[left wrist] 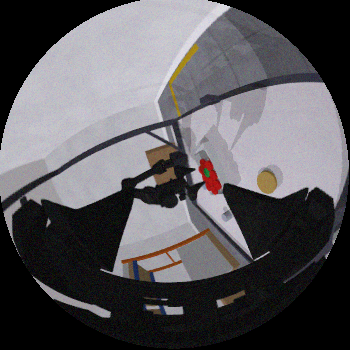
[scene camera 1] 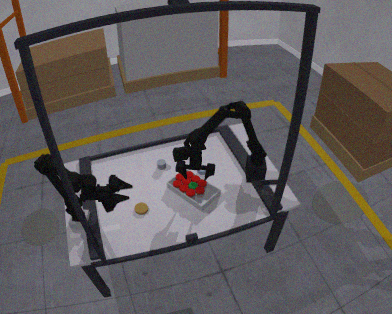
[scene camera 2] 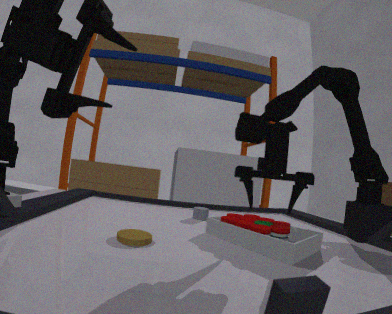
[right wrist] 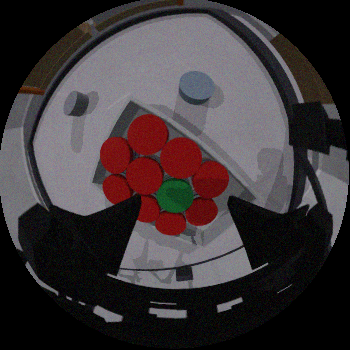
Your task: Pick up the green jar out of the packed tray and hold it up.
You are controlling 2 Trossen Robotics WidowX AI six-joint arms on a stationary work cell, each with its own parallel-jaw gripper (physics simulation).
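Frame: origin at the left arm's base, x back, y left, z down, level; millimetres.
Seen in the pictures: left gripper, fingertip midpoint: (left wrist: pixel 179 189) (scene camera 1: pixel 130 192) (scene camera 2: pixel 123 77); right gripper, fingertip midpoint: (left wrist: pixel 199 174) (scene camera 1: pixel 195 179) (scene camera 2: pixel 269 211) (right wrist: pixel 186 200); right arm's base, origin of the base link: (left wrist: pixel 171 161) (scene camera 1: pixel 257 161) (scene camera 2: pixel 368 203).
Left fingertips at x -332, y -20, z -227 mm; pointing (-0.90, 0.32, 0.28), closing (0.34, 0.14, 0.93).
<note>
A point is followed by its place in that frame.
The green jar (scene camera 1: pixel 193 185) {z -1, x -584, y 232 mm} (scene camera 2: pixel 263 223) {z -2, x -580, y 225 mm} (left wrist: pixel 206 172) {z -2, x -577, y 232 mm} (right wrist: pixel 175 195) {z -2, x -583, y 238 mm} stands in the grey tray (scene camera 2: pixel 300 247) {z 16, x -641, y 117 mm} (right wrist: pixel 120 120) {z 15, x -522, y 340 mm}, packed among several red-topped jars (scene camera 1: pixel 190 192) {z -2, x -569, y 184 mm} (right wrist: pixel 144 176) {z -2, x -550, y 266 mm}. Its green top shows; its sides are mostly hidden by its neighbours. My right gripper (scene camera 1: pixel 196 176) {z -28, x -594, y 246 mm} (scene camera 2: pixel 270 209) {z -28, x -594, y 246 mm} (right wrist: pixel 186 200) {z -28, x -594, y 246 mm} is open and empty, pointing down a little above the jar tops. In the right wrist view the green top lies between its fingertips, nearer the middle than either finger. My left gripper (scene camera 1: pixel 130 192) {z -227, x -332, y -20 mm} (scene camera 2: pixel 123 78) {z -227, x -332, y -20 mm} is open and empty, high at the left, far from the tray.
A yellow disc (scene camera 1: pixel 141 208) {z 34, x -325, y 104 mm} (scene camera 2: pixel 134 237) {z 34, x -331, y 90 mm} (left wrist: pixel 267 182) {z 34, x -317, y 103 mm} lies on the table left of the tray. A small grey cylinder (scene camera 1: pixel 161 164) {z 11, x -407, y 401 mm} (scene camera 2: pixel 201 213) {z 24, x -410, y 396 mm} (right wrist: pixel 76 104) {z 16, x -425, y 406 mm} and a blue-grey cylinder (right wrist: pixel 196 86) {z 22, x -627, y 376 mm} stand near the tray. Dark frame bars edge the table.
</note>
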